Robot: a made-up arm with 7 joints. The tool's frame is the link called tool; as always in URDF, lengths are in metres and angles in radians. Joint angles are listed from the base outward. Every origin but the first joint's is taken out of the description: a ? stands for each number. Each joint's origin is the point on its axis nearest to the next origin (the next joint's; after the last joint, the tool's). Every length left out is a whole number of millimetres.
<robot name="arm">
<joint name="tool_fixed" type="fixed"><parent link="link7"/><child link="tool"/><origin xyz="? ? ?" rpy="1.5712 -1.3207 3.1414"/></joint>
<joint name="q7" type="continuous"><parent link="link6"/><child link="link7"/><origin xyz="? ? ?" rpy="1.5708 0 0"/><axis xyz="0 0 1"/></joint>
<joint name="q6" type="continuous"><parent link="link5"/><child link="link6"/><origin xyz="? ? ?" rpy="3.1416 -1.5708 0"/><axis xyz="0 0 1"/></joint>
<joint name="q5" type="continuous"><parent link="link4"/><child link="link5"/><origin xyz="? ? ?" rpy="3.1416 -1.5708 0"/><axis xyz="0 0 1"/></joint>
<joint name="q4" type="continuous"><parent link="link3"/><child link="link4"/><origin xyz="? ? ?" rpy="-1.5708 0 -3.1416"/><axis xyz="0 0 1"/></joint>
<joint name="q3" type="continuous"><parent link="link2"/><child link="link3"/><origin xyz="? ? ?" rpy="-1.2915 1.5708 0"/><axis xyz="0 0 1"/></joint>
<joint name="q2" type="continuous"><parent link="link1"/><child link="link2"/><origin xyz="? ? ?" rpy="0.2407 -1.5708 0"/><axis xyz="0 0 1"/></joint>
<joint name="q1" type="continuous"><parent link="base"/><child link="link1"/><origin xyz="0.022 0.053 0.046" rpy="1.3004 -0.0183 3.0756"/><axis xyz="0 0 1"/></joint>
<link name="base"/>
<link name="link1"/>
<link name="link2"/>
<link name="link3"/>
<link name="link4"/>
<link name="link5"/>
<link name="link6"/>
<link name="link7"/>
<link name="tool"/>
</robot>
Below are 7 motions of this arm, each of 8 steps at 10 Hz.
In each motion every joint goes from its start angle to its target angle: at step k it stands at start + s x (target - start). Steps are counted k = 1, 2, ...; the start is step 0. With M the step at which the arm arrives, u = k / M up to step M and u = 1 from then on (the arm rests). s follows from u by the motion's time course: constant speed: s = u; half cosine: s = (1 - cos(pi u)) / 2; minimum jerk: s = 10 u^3 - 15 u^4 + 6 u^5.
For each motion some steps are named. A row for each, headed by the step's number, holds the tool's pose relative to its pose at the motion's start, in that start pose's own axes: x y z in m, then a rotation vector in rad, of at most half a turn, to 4 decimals.
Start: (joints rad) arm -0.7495 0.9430 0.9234 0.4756 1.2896 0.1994 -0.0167
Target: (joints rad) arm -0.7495 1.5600 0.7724 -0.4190 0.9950 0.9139 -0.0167
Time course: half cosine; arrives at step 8
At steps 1, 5, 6, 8:
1: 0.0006 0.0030 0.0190 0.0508 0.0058 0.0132
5: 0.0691 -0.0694 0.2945 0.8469 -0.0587 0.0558
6: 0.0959 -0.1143 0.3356 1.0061 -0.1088 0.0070
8: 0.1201 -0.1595 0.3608 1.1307 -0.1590 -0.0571

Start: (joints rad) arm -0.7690 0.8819 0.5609 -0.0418 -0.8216 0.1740 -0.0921
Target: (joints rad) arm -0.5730 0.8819 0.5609 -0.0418 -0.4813 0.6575 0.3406
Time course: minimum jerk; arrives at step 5
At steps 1, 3, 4, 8:
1: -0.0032 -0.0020 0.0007 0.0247 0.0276 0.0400
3: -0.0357 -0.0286 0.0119 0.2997 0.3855 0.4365
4: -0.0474 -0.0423 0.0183 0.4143 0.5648 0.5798
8: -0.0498 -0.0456 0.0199 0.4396 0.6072 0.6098

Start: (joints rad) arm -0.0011 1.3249 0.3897 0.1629 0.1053 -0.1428 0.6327
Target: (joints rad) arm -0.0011 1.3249 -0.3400 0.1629 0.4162 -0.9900 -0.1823
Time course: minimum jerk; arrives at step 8
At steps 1, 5, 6, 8:
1: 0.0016 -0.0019 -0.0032 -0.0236 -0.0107 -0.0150
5: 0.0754 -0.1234 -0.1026 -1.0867 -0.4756 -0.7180
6: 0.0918 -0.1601 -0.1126 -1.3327 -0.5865 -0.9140
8: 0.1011 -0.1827 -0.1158 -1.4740 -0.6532 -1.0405

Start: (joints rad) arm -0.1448 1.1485 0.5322 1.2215 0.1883 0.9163 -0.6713
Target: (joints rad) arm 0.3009 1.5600 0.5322 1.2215 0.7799 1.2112 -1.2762
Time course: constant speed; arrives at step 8
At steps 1, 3, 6, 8:
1: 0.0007 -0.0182 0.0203 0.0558 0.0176 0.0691
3: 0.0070 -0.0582 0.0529 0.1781 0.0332 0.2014
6: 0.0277 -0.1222 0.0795 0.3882 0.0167 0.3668
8: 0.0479 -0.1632 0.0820 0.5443 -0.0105 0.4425

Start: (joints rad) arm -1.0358 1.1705 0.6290 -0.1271 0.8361 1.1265 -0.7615
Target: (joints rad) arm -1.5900 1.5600 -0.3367 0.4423 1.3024 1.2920 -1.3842
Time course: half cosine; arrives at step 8
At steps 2, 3, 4, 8:
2: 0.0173 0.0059 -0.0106 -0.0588 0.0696 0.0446
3: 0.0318 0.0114 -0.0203 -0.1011 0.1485 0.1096
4: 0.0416 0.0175 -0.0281 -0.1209 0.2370 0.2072
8: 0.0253 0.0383 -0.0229 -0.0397 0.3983 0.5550

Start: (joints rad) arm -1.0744 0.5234 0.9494 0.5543 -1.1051 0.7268 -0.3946
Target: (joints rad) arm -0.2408 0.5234 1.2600 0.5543 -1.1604 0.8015 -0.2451
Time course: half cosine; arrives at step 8
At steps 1, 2, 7, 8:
1: 0.0046 -0.0100 0.0081 0.0337 0.0076 -0.0049
2: 0.0185 -0.0395 0.0288 0.1290 0.0304 -0.0199
7: 0.1448 -0.2861 0.0643 0.8049 0.2690 -0.1703
8: 0.1510 -0.2972 0.0606 0.8344 0.2831 -0.1786

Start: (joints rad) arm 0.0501 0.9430 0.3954 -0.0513 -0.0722 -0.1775 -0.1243
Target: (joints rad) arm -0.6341 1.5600 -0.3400 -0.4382 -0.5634 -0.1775 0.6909
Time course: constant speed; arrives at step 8
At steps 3, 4, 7, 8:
3: 0.1075 0.0846 -0.0046 0.1439 -0.0242 -0.3539
4: 0.1426 0.0991 -0.0080 0.1828 -0.0429 -0.4403
7: 0.2296 0.1111 -0.0214 0.2888 -0.1028 -0.5943
8: 0.2506 0.1075 -0.0258 0.3274 -0.1182 -0.6109

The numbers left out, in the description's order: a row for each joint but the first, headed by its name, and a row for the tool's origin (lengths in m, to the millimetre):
tool: -0.005 -0.01 0
q7: 0.046 0 0
q6: 0.03 0.015 0
q5: 0.264 0.04 0
q4: -0.015 0 0
q3: -0.027 -0.204 0
q2: -0.024 0.005 0

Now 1 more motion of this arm.
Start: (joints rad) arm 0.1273 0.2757 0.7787 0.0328 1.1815 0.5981 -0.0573
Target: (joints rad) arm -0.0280 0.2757 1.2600 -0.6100 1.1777 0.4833 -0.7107
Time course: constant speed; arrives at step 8
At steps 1, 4, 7, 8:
1: -0.0019 0.0010 0.0329 0.0195 -0.0703 -0.0014
4: -0.0187 -0.0158 0.1268 0.0877 -0.2464 -0.0255
7: -0.0446 -0.0605 0.2055 0.1652 -0.3648 -0.0637
8: -0.0535 -0.0807 0.2270 0.1915 -0.3910 -0.0759

